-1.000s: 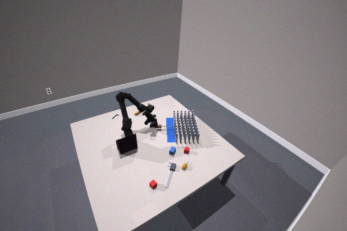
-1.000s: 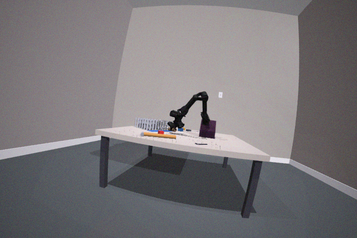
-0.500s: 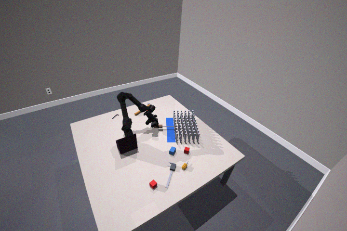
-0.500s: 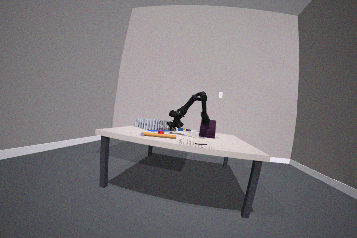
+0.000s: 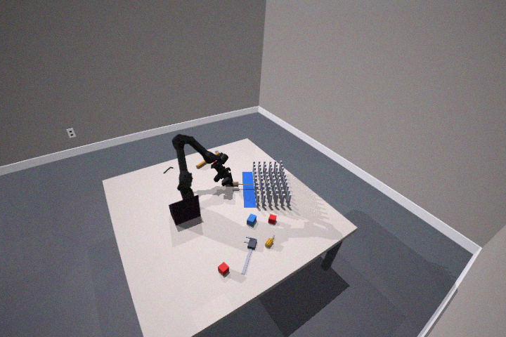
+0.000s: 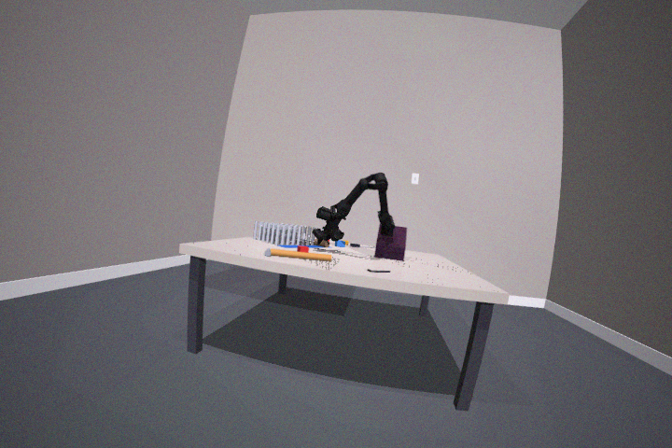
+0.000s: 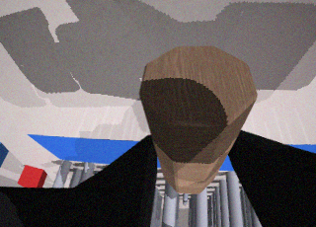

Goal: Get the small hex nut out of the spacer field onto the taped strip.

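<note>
The blue taped strip is 10 cm ahead of my gripper tip, 5 cm to the right of it and 3 cm below it. Round my gripper tip: allen key: 34 cm behind, 44 cm to the left, 3 cm below; then yellow piece: 4 cm behind, 52 cm to the right, 2 cm below; then blue cube: 5 cm behind, 34 cm to the right, 1 cm below.
</note>
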